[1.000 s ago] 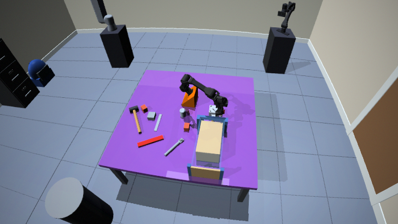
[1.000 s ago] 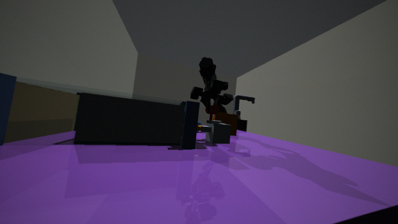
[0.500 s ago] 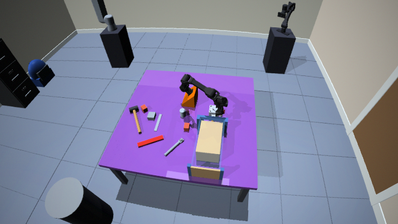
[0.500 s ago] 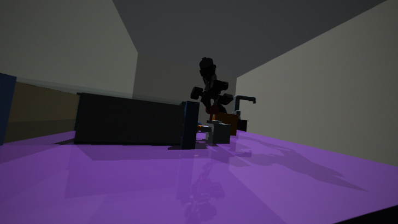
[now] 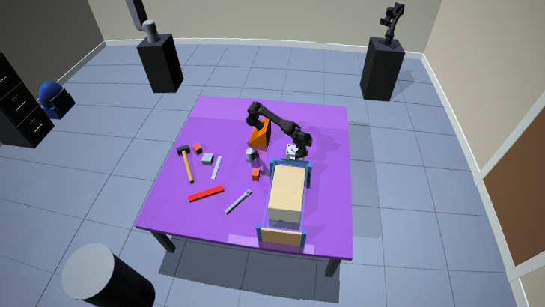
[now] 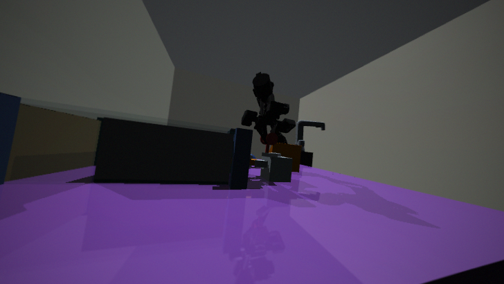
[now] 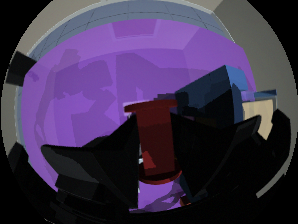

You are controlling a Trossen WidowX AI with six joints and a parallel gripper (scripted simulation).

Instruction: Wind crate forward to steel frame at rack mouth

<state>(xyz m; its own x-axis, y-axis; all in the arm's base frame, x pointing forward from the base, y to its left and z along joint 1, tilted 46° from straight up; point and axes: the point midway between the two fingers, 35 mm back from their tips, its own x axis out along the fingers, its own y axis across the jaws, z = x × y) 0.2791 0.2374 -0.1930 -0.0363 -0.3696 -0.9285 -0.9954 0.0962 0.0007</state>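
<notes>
Right now my gripper tip is 20 mm to the left of the red knob. Also, from my gripper tip: grey bar 600 mm to the right, 130 mm below, 40 mm ahead; then grey winch 100 mm below, 100 mm behind, 90 mm to the right; then winch handle 40 mm to the right, 30 mm below, 30 mm behind.
</notes>
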